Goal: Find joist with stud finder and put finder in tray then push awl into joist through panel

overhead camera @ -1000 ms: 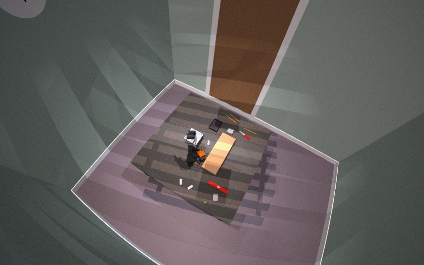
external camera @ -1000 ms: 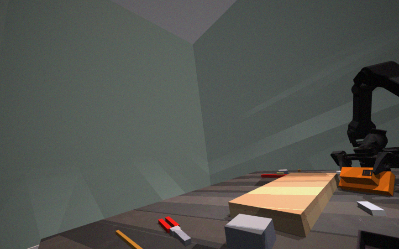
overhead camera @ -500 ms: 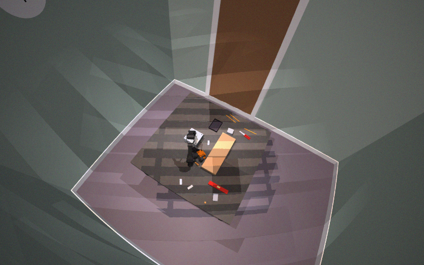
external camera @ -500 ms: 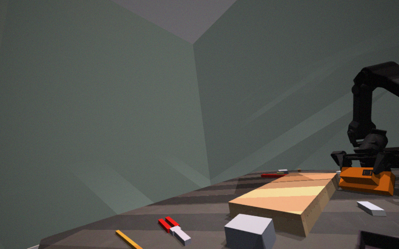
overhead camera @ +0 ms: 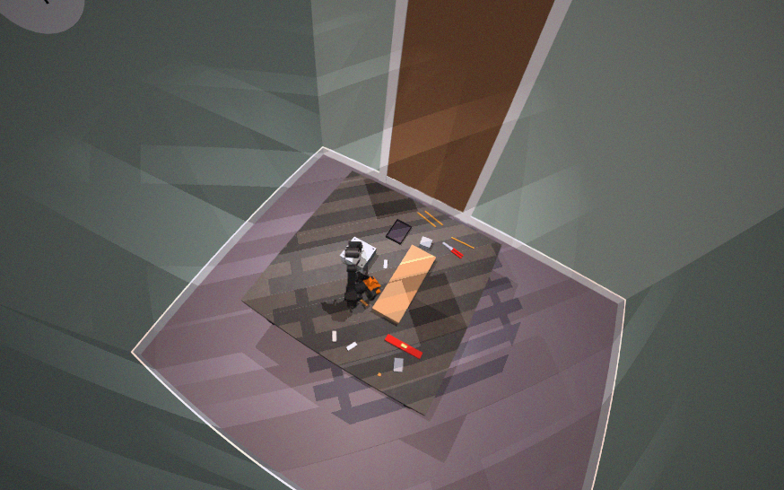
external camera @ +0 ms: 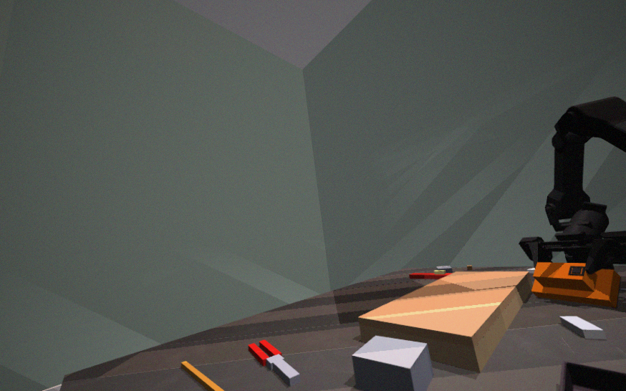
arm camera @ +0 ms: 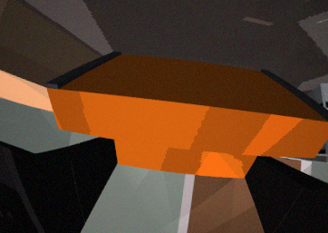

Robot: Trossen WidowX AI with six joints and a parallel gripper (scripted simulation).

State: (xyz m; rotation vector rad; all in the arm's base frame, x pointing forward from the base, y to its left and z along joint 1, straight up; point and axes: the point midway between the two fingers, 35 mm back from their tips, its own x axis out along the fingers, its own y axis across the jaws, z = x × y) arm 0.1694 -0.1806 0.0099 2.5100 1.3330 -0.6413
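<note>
The orange stud finder lies 1 cm behind my gripper tip, 1 cm to the left of it and 1 cm below it. Round my gripper tip: red level (29 cm ahead, 31 cm to the right, 5 cm below); then square indicator (2 cm behind, 2 cm to the left); then yellow-handled awl (6 cm behind, 11 cm to the right, 5 cm below).
</note>
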